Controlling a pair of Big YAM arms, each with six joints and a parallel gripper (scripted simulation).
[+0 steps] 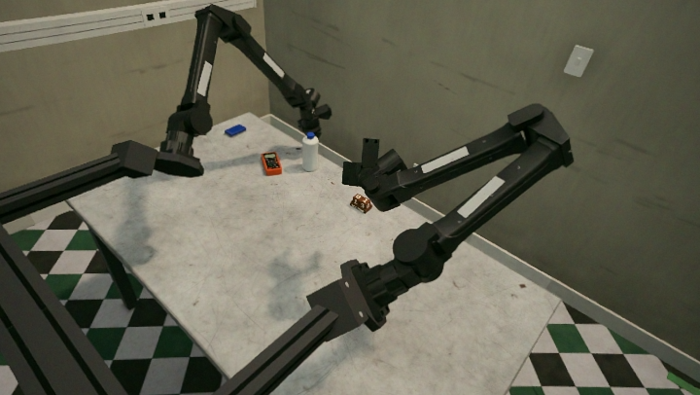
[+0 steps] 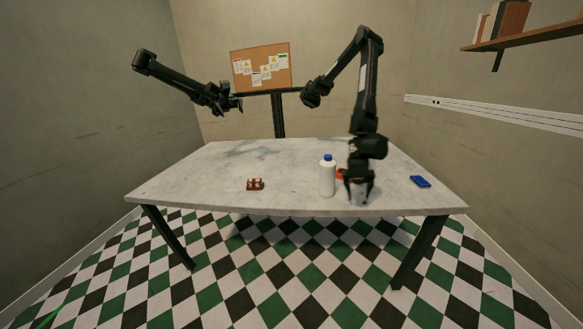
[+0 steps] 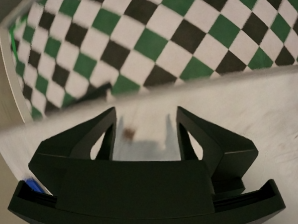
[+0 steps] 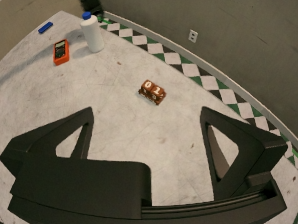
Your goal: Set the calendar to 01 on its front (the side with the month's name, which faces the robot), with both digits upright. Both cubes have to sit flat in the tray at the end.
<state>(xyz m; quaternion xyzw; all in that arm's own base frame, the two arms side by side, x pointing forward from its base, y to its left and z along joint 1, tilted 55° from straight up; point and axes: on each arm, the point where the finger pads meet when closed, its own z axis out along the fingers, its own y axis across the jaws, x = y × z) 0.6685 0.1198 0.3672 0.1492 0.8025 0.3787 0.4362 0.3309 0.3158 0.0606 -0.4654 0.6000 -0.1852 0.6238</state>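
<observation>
Now: the brown tray 17 cm behind my left hand, 40 cm to the right of it and 5 cm below it. Also, from my left hand: blue block: 15 cm behind, 35 cm to the left, 4 cm below; white bottle: 11 cm behind, 9 cm to the right, 2 cm above.
</observation>
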